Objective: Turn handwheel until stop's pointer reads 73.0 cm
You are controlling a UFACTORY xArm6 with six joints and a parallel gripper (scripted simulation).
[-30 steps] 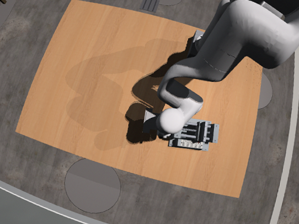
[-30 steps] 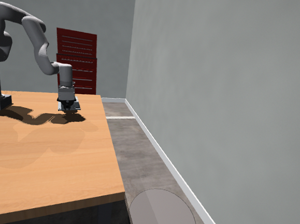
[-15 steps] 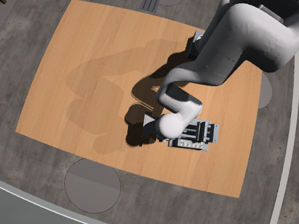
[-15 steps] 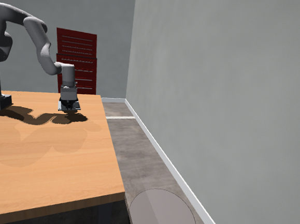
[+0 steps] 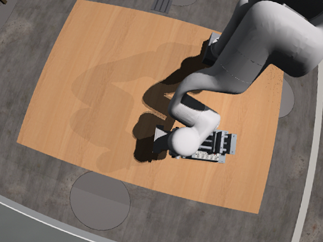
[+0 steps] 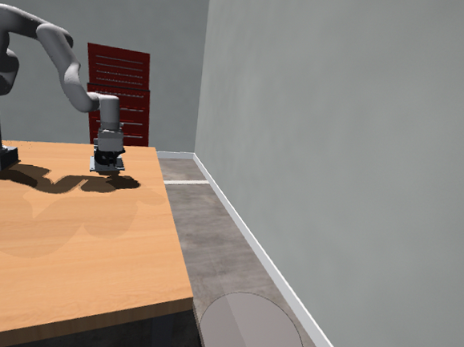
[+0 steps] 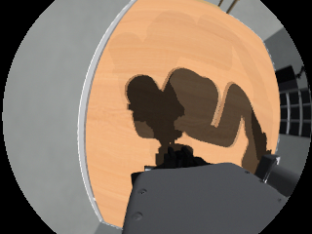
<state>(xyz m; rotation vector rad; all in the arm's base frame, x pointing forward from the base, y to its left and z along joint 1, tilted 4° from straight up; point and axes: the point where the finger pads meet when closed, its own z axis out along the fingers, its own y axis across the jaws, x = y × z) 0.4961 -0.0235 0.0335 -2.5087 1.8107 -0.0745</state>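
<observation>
Right now my hand is 1 cm past the black handwheel and 2 cm to the right of it. Also, from my hand: stop 7 cm behind, 17 cm to the left, 2 cm above.
</observation>
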